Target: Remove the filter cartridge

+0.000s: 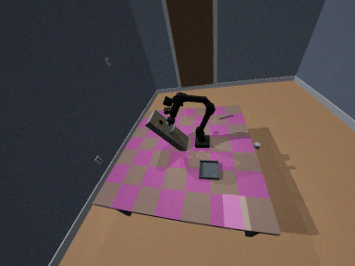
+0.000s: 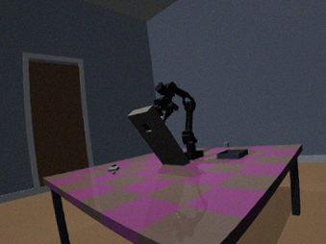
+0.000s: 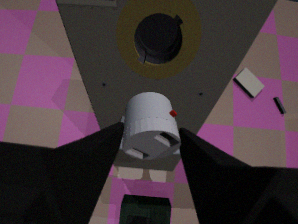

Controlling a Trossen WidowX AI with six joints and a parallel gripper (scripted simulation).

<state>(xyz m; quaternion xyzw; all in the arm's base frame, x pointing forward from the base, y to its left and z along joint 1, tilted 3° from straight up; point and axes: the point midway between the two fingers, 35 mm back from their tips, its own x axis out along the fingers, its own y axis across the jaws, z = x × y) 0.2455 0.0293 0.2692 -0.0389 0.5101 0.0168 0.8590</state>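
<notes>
My gripper tip is 34 cm past the dark tray, 26 cm to the right of it and 28 cm above it. The rest, counted from my gripper tip: round grey filter cartridge (right at my gripper tip); flat item (21 cm ahead, 32 cm to the right, 28 cm below).
</notes>
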